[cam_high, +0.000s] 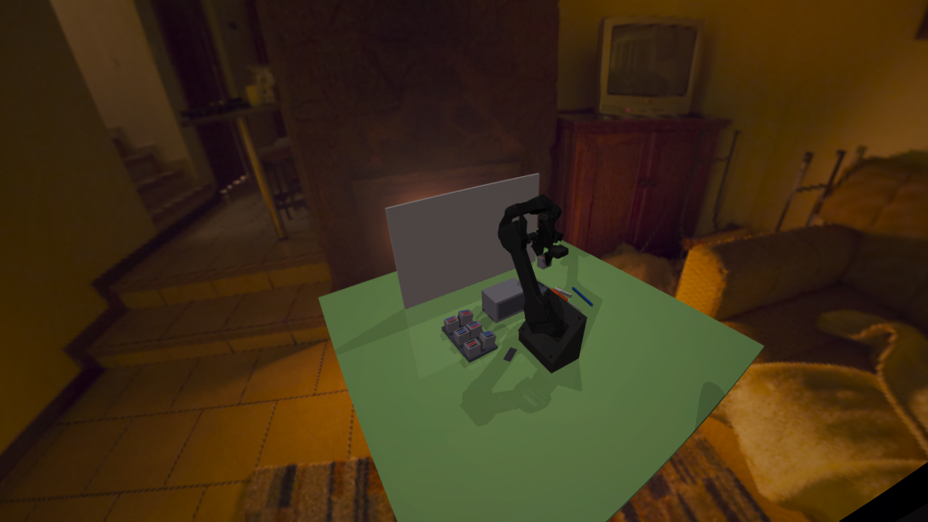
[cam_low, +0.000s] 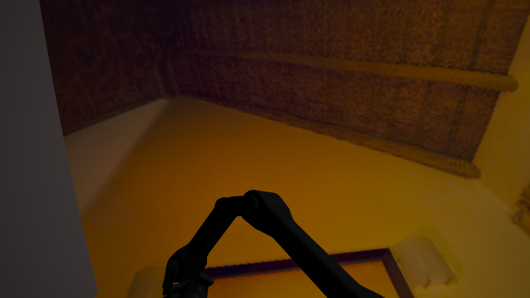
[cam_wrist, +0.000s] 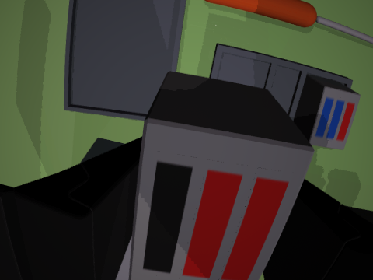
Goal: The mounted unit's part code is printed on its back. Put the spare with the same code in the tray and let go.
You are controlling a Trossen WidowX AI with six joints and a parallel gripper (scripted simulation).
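Right now the grey rimmed box is 170 mm below my gripper tip and 70 mm ahead of it. Also, from my gripper tip: grey upright panel (260 mm ahead, 170 mm to the left, 50 mm above).
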